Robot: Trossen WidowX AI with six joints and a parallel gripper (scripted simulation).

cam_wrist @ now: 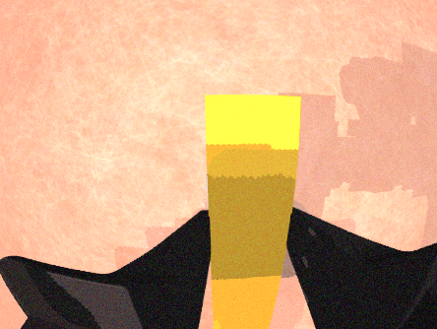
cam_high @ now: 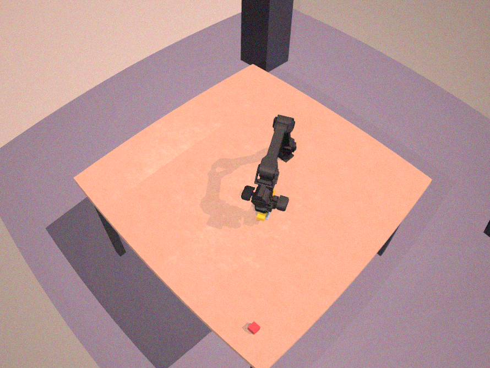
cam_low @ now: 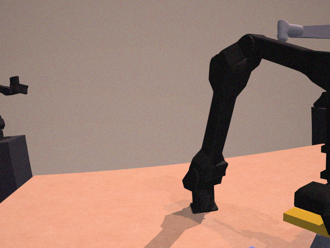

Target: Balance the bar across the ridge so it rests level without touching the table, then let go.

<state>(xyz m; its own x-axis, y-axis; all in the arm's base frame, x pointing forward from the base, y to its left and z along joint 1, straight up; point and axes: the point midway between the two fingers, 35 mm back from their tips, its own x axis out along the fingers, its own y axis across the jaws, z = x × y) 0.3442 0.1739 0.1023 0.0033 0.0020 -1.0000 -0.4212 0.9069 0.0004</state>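
My gripper tip is now 3 cm past the yellow bar and 1 cm to the left of it. From my gripper tip the other things lie so: small red cube (40 cm ahead, 33 cm to the left, 5 cm below); purple cube (5 cm behind, 14 cm to the right, 5 cm below).
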